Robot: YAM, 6 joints.
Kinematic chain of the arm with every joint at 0, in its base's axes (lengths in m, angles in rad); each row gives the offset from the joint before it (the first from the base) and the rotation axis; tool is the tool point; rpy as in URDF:
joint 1: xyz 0 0 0.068 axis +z
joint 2: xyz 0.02 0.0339 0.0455 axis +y
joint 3: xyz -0.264 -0.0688 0 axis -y
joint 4: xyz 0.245 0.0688 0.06 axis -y
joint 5: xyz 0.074 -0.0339 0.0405 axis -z
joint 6: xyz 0.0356 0 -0.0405 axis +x
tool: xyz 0 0 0 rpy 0 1.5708 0
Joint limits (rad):
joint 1: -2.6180..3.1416
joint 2: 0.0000..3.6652
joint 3: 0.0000..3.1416
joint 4: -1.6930..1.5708
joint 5: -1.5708..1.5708
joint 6: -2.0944..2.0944
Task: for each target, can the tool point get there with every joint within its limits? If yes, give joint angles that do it. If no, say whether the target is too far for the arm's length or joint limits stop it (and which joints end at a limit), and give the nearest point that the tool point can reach.
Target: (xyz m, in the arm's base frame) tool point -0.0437 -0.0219 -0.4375
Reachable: no: joint limits stop it (at a limit: joint 1, joint 2) | nearest point -0.0808 -0.0458 -0.3451 | short by 0.102 m
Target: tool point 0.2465 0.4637 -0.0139
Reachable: yes | joints 1.0323 2.7991 2.0399 -0.4268 -0.8279 1.2799
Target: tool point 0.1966 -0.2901 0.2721
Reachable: yes | joints -0.9005 1.7081 1.4124 -0.8385 0.8244 -0.2449
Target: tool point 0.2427 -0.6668 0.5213
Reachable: no: too far | nearest point 0.1911 -0.5250 0.4321 | short by 0.175 m
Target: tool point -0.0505 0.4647 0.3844
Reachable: yes | joints 1.7505 2.0845 1.7803 1.0267 1.2147 -0.4959
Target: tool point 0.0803 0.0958 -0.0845
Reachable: yes | joints 0.7450 2.6437 0.6054 -0.2695 -0.4662 0.1486
